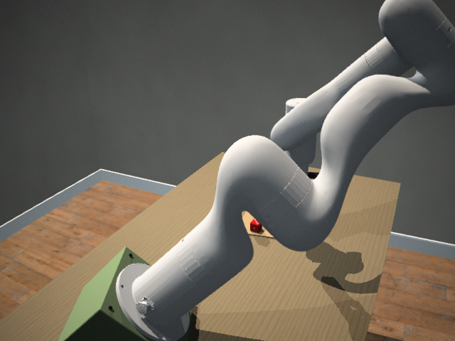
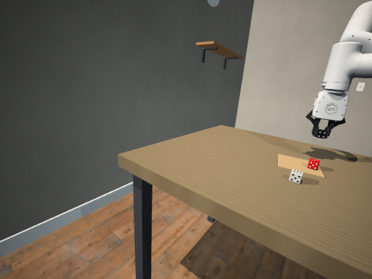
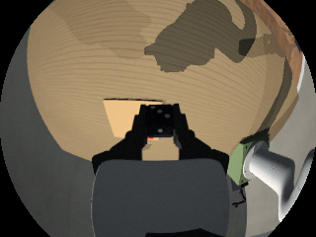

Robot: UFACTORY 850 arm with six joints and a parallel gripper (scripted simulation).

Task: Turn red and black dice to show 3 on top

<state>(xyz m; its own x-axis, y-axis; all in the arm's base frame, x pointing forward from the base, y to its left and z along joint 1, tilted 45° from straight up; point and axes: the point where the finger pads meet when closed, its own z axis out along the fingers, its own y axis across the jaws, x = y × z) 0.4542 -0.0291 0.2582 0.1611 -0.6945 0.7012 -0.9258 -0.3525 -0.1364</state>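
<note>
My hand is 5 cm short of the tan mat, 12 cm to the right of it and 11 cm above it. Also, from my hand: red die 1 cm ahead, 13 cm to the left, 10 cm below; black die 1 cm below; white die 6 cm ahead, 27 cm to the left, 10 cm below.
</note>
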